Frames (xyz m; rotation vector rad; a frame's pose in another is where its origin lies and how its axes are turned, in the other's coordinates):
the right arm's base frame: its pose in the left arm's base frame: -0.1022 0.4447 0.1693 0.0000 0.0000 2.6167
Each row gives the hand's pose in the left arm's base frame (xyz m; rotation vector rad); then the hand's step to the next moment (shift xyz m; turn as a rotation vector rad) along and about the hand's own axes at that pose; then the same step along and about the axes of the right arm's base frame.
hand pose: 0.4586 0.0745 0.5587 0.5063 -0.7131 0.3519
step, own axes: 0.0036 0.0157 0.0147 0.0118 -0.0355 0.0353
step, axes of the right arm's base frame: 0.0136 0.0017 0.0170 -0.0291 0.0376 0.0197
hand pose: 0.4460 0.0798 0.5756 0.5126 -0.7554 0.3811
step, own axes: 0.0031 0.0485 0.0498 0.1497 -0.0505 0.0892
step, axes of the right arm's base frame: 0.0487 0.0147 0.0475 -0.1015 0.0221 0.1488
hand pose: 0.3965 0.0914 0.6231 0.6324 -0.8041 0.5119
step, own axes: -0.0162 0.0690 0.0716 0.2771 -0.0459 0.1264
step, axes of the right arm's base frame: 0.0751 0.0476 0.0473 -0.1481 -0.0055 0.2700
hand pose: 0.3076 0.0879 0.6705 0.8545 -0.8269 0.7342
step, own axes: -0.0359 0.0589 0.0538 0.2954 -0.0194 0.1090
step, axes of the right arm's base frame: 0.0579 0.0646 0.0114 -0.1261 -0.0289 0.2877
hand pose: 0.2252 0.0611 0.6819 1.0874 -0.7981 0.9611
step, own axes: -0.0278 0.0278 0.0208 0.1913 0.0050 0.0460
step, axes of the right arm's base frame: 0.0216 0.0377 -0.0093 -0.0558 -0.0343 0.1856
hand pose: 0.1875 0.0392 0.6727 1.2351 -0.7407 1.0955
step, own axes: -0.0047 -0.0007 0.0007 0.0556 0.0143 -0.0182
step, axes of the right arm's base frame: -0.0002 0.0020 -0.0044 0.0124 -0.0283 0.0517
